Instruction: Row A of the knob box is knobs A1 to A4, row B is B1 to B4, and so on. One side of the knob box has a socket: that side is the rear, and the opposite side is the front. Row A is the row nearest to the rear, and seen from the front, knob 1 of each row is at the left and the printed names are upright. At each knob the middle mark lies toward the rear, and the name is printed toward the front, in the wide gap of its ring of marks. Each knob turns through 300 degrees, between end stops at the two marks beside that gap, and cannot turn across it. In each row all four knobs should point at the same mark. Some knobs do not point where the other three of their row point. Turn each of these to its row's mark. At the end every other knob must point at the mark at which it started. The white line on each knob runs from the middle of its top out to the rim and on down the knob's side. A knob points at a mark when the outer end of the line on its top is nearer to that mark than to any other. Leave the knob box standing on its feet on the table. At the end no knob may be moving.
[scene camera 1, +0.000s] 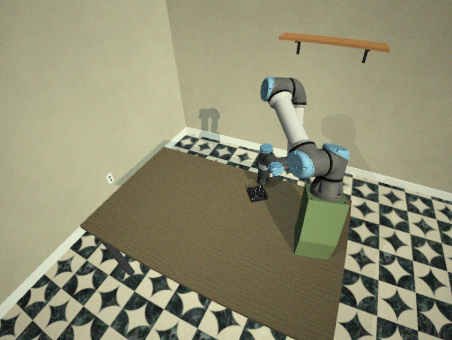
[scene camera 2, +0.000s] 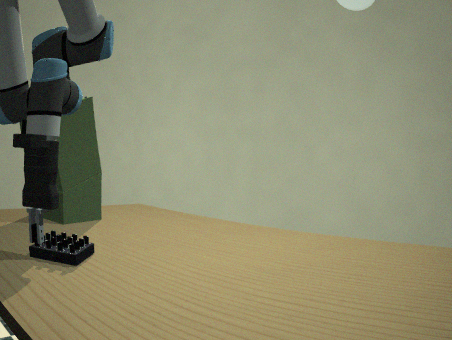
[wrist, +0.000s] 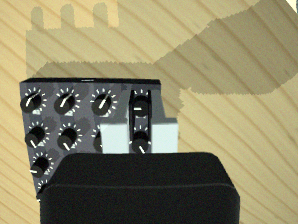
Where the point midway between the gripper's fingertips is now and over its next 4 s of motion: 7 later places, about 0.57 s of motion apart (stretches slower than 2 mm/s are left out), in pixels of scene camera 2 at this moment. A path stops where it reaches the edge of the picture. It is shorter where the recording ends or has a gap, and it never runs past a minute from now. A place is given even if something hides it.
My gripper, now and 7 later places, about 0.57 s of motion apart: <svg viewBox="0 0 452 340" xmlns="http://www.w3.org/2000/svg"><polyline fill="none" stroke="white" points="37,242 36,238 35,223 34,222 31,219 31,217 32,215 34,213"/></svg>
